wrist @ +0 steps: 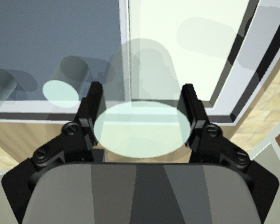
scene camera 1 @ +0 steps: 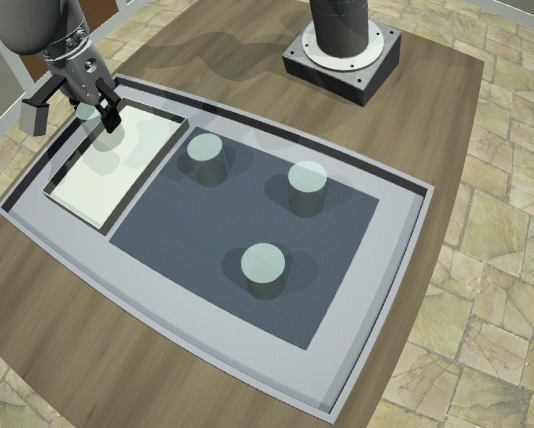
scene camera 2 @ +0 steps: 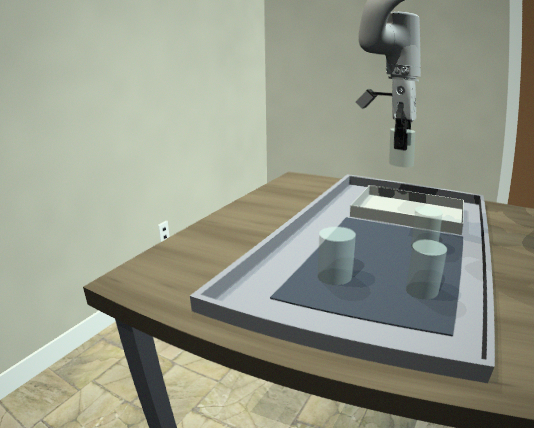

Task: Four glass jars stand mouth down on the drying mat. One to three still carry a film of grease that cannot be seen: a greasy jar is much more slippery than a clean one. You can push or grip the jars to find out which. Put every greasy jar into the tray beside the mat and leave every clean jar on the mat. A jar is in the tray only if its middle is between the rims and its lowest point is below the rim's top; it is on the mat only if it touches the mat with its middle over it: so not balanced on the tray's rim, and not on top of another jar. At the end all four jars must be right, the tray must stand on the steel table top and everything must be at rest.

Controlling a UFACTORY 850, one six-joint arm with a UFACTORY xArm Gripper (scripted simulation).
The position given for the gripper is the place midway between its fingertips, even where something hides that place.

In view: the gripper (scene camera 1: 101, 121), a tray (scene camera 1: 91, 183), a glass jar (scene camera 2: 427, 261), a glass jar (scene camera 1: 89, 117), a glass jar (scene camera 1: 205, 151), a glass jar (scene camera 1: 263, 265) and a dark drying mat (scene camera 1: 195, 236).
The tray also shows in scene camera 2 (scene camera 2: 390, 201). The gripper is seen too in the wrist view (wrist: 141, 95) and in scene camera 2 (scene camera 2: 402, 147).
